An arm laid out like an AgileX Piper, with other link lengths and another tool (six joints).
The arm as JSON. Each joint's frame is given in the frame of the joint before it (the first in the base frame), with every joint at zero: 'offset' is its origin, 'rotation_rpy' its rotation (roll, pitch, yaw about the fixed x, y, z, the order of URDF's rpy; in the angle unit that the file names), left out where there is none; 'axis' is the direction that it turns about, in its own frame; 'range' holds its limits. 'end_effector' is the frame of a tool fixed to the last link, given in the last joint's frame.
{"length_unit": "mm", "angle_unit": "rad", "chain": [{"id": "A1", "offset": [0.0, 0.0, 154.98], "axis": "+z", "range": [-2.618, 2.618]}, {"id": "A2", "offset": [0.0, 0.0, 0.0], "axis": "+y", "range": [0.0, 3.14]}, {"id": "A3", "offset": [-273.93, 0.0, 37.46], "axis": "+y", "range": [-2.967, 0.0]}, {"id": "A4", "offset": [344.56, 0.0, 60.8], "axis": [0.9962, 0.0, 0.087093], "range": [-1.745, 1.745]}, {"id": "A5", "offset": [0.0, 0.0, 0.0], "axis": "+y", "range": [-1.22, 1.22]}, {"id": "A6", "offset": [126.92, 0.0, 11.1], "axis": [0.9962, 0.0, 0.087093], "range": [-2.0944, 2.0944]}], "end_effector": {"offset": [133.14, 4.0, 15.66], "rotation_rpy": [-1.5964, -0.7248, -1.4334]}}
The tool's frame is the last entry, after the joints.
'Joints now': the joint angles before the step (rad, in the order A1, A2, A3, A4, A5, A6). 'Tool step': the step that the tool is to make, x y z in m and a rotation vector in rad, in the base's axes. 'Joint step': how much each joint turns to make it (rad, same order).
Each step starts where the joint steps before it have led.
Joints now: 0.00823 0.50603 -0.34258 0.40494 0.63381 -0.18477
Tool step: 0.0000 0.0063 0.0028 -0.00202 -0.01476 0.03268
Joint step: 0.00034 0.00004 0.00006 0.04351 -0.00023 -0.05970
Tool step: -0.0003 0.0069 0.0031 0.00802 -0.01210 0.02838
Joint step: 0.00004 0.00022 -0.00027 0.04813 0.00234 -0.05265
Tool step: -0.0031 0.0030 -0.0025 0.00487 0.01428 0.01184
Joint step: -0.00064 -0.00009 0.00018 0.00992 0.01858 -0.00739
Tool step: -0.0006 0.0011 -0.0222 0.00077 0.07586 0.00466
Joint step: -0.00005 0.07072 -0.00501 -0.00005 0.01121 0.00114
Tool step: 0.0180 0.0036 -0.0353 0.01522 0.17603 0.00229
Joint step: 0.00044 0.27835 -0.11299 0.01532 0.01189 0.00061
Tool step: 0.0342 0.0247 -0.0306 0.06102 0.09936 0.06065
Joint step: 0.01441 0.31108 -0.13767 0.16433 -0.02385 -0.15792
